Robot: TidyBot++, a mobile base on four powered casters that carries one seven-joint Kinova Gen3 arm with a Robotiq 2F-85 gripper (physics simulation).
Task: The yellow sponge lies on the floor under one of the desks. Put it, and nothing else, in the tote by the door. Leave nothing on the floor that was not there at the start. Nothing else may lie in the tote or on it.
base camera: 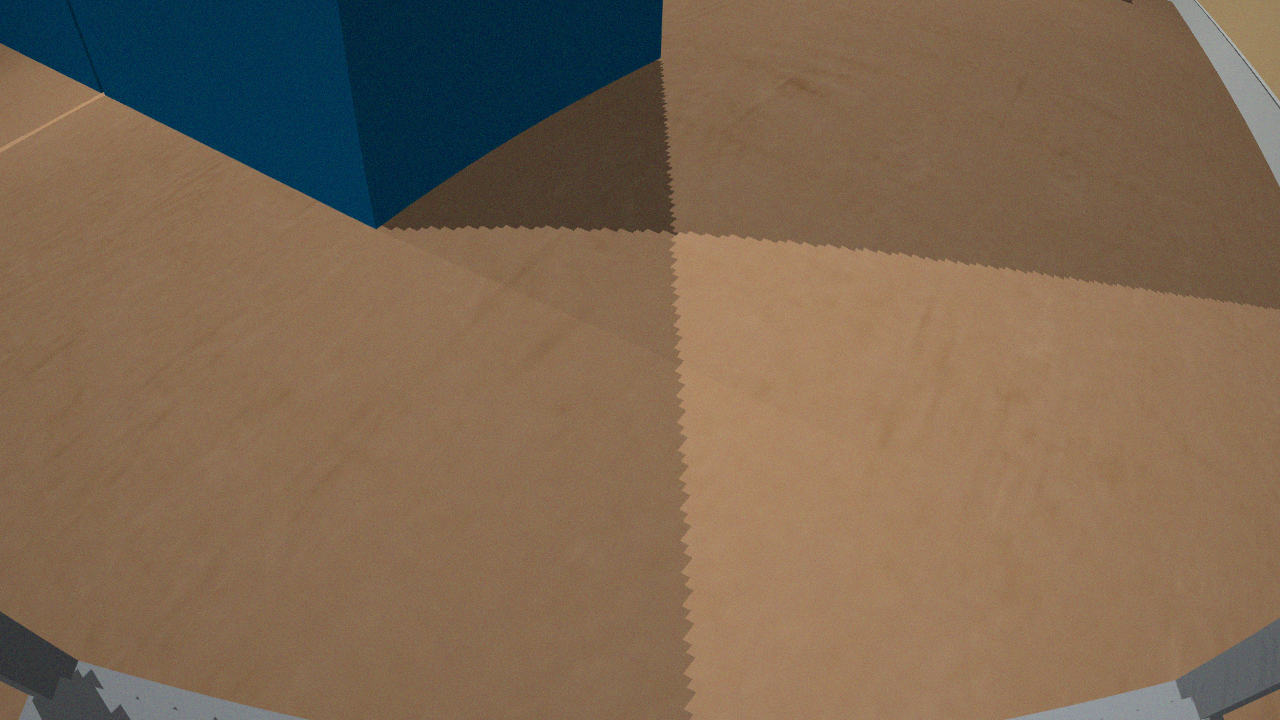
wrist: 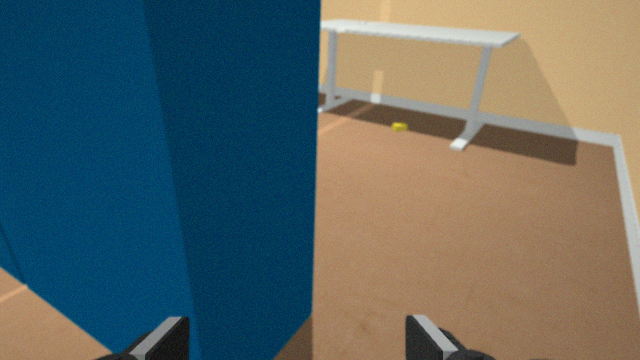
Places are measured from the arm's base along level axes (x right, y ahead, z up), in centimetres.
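Pixels of known places: gripper, between the fingertips: (wrist: 298,340).
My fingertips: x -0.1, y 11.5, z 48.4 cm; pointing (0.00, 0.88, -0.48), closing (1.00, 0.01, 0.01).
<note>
Behind a point stands the place of what it marks.
The yellow sponge (wrist: 399,127) @(x 71.4, y 283.2, z -36.5 cm) lies on the floor under a white desk (wrist: 420,33) @(x 76.6, y 281.0, z 32.3 cm) in the wrist view, small and far off, to the left of the desk's right leg. My gripper (wrist: 298,340) @(x 0.0, y 11.5, z 48.4 cm) is open, its two fingers wide apart at the bottom edge of the wrist view, with no object between them. It is far from the sponge. The tote and the door do not show in either view. The sponge does not show in the base camera view.
A tall blue block-like object (base camera: 501,89) @(x -13.0, y 73.0, z -33.4 cm) (wrist: 240,150) @(x -13.4, y 72.5, z 30.7 cm) stands close in front, filling the left of the wrist view. Tan walls with a pale baseboard (wrist: 540,127) @(x 182.8, y 285.3, z -35.0 cm) stand behind the desk and at the right. The desk's right leg (wrist: 480,85) @(x 122.3, y 272.1, z -0.2 cm) ends in a foot on the floor.
</note>
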